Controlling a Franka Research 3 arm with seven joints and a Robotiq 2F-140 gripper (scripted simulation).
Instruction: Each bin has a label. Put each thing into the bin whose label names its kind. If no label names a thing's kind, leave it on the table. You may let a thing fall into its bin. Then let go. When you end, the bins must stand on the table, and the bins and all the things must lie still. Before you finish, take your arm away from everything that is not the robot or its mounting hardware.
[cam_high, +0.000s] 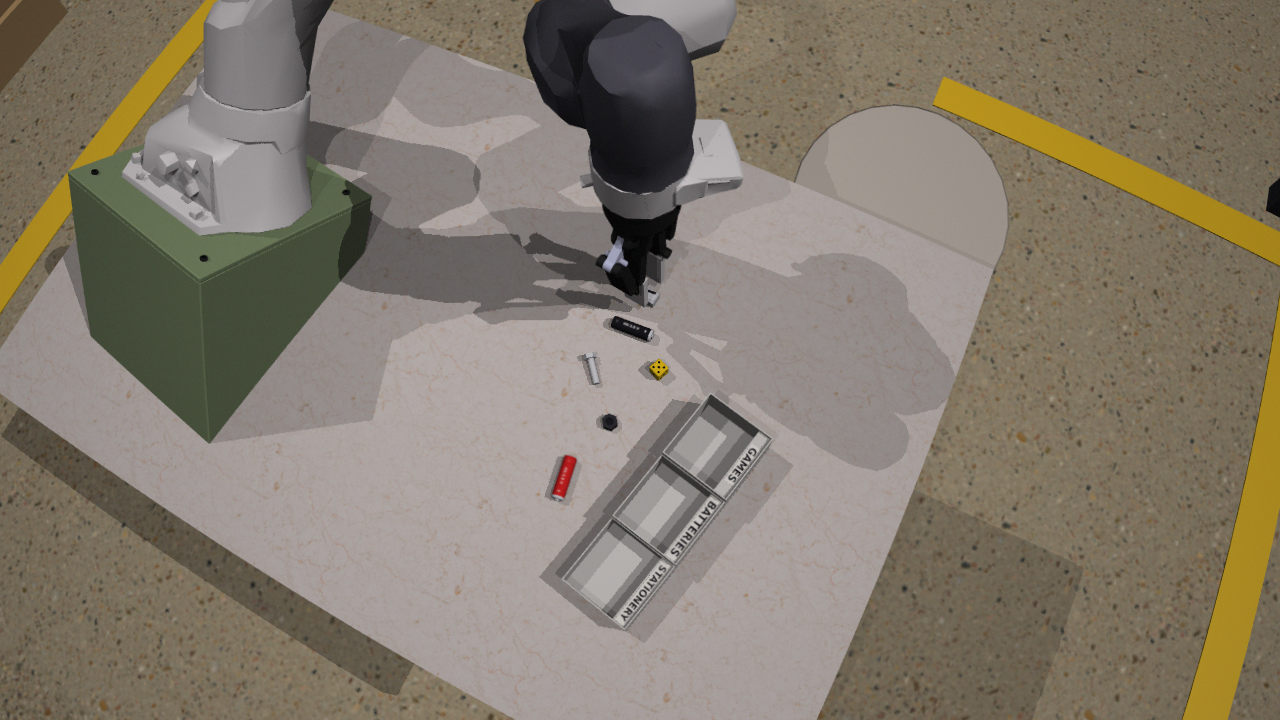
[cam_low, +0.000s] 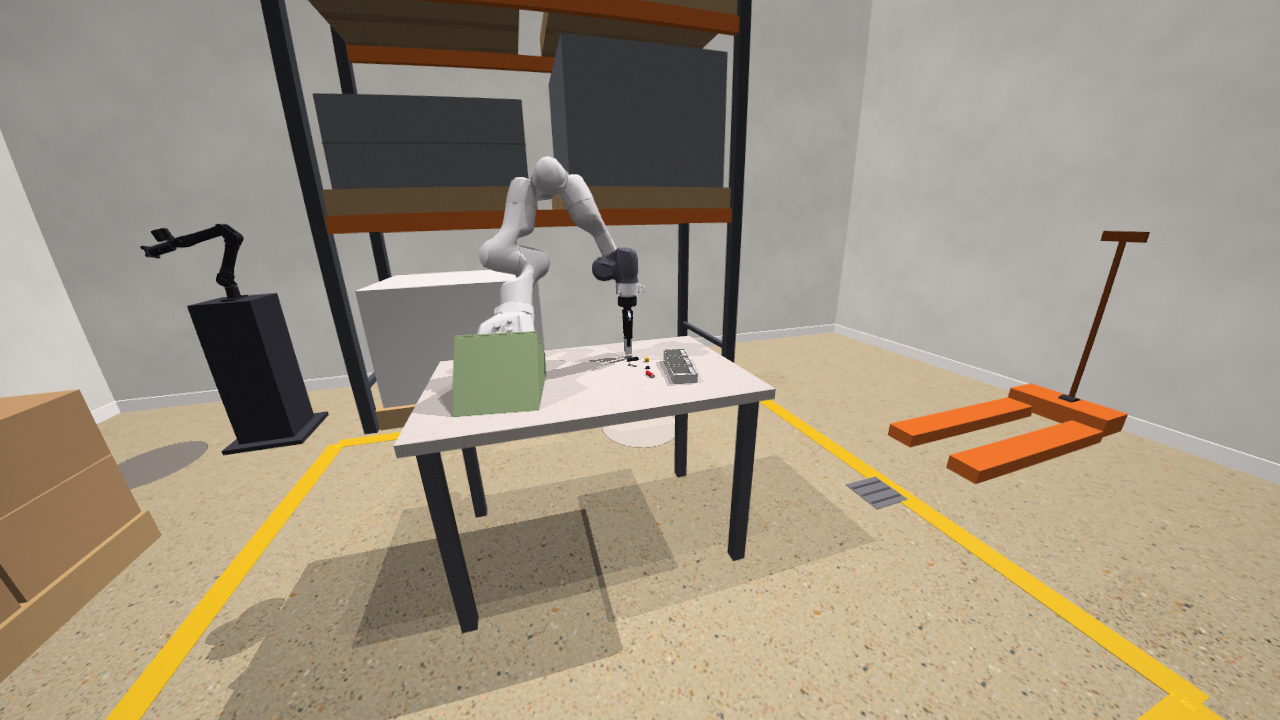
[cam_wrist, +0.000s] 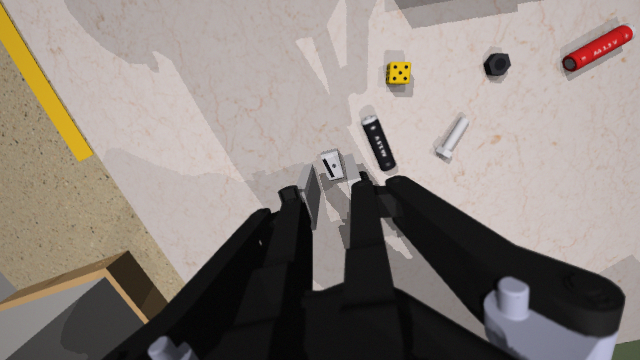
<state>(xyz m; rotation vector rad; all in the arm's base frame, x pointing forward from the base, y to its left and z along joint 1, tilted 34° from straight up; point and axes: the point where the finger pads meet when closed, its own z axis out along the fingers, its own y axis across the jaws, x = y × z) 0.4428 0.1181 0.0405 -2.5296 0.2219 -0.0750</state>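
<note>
My gripper is now 50 mm to the left of the black battery, 50 mm above it and 10 mm short of it. Also, from my hand: black nut (160 mm to the right, 50 mm below, 30 mm ahead); then silver bolt (100 mm to the right, 50 mm below, 20 mm behind); then yellow die (80 mm to the right, 50 mm below, 50 mm ahead).
</note>
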